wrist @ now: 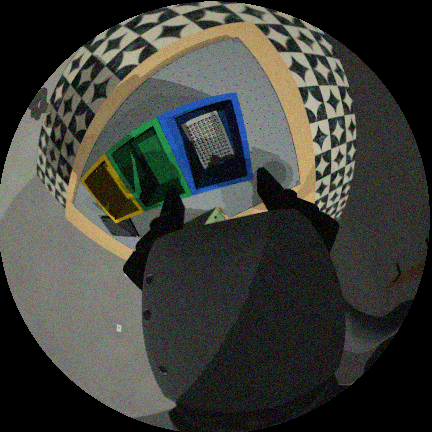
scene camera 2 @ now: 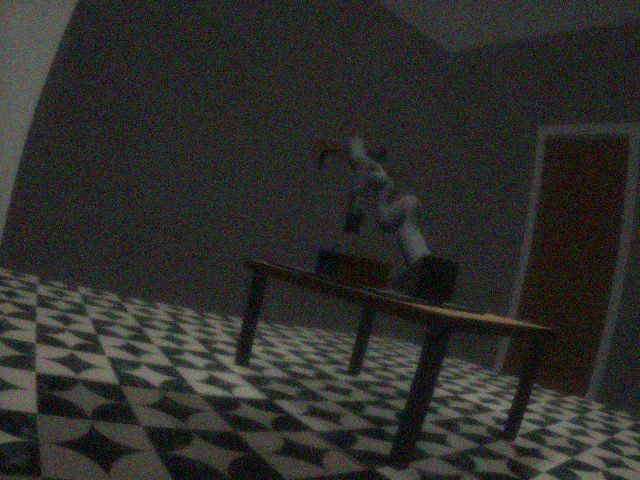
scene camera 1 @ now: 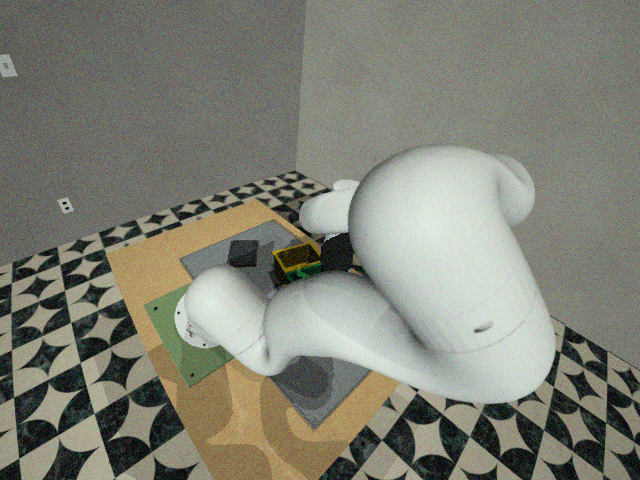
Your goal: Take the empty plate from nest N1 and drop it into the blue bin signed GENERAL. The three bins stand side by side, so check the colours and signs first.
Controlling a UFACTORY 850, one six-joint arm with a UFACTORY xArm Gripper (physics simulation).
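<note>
The light grey plate with a grid of square holes (wrist: 207, 137) lies inside the blue bin (wrist: 176, 142), somewhat tilted to the bin's walls. My gripper (wrist: 217, 187) (scene camera 2: 352, 230) is open and empty, above the bins and apart from the plate; its fingertips are wide apart in the wrist view. The green bin (wrist: 173, 160) (scene camera 1: 305, 273) stands beside the blue one, and the yellow bin (wrist: 129, 215) (scene camera 1: 279, 259) stands beyond the green. The bin signs cannot be read. Nest N1 cannot be made out. In scene camera 1 the arm hides the blue bin and my fingertips.
The bins stand on a grey perforated board (wrist: 265, 85) on the wooden table (scene camera 1: 155, 232). A dark flat square (scene camera 1: 242, 253) (wrist: 120, 226) lies near the yellow bin. The arm's base stands on a green plate (scene camera 1: 165, 320). A black box (scene camera 2: 436, 277) stands near the base in scene camera 2.
</note>
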